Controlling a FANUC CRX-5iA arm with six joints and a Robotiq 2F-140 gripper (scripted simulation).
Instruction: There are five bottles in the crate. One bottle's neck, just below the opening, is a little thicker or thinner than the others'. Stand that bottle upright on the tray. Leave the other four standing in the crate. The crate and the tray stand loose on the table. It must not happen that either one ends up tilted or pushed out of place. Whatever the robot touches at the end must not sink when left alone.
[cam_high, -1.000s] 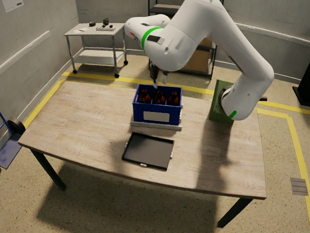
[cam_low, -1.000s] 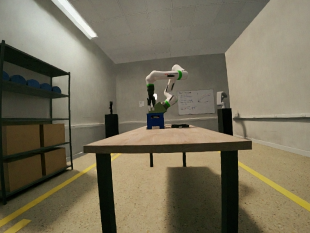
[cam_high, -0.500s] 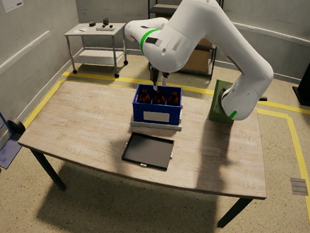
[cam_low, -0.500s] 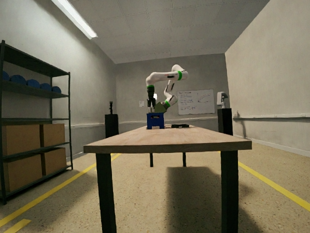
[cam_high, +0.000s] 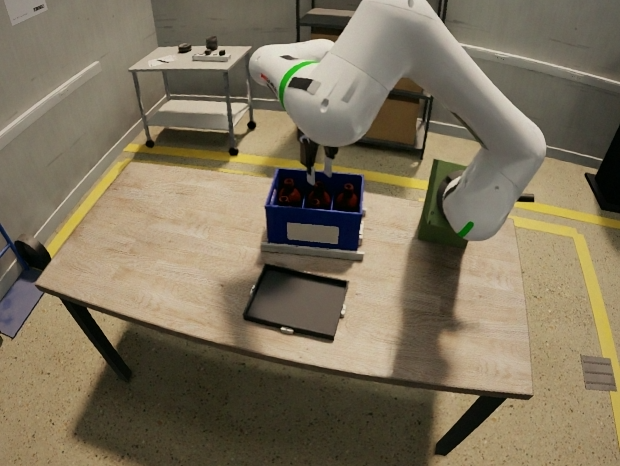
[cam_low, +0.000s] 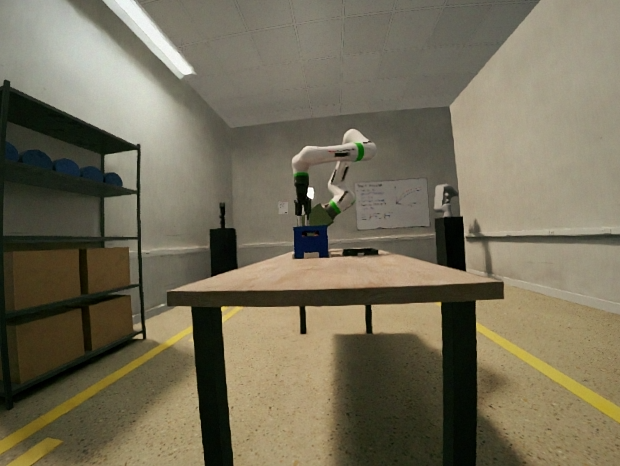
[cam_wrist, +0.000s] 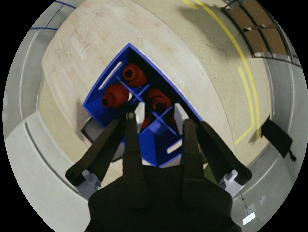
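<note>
Right now the bottle is 13 cm below my hand. The rest, counted from my hand: dark tray (32 cm to the left, 20 cm below); blue crate (4 cm to the left, 13 cm below).
</note>
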